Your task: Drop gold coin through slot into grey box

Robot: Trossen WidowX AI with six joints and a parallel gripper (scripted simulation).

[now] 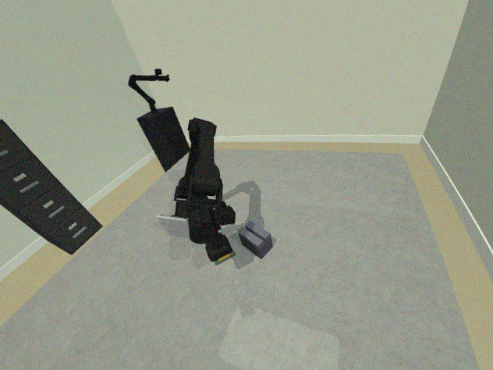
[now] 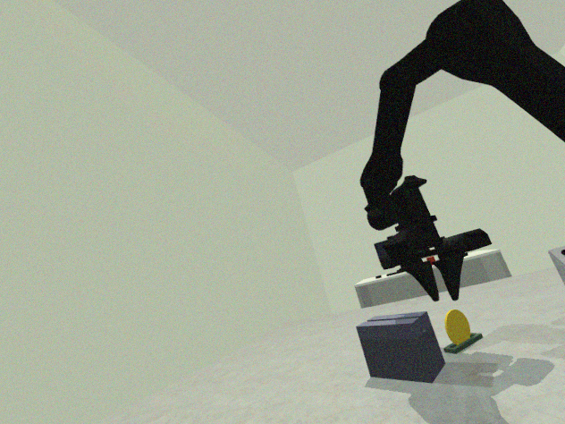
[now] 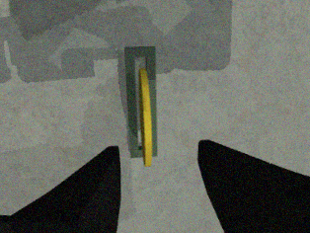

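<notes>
Now: the gold coin 4 cm below my gripper tip.
</notes>
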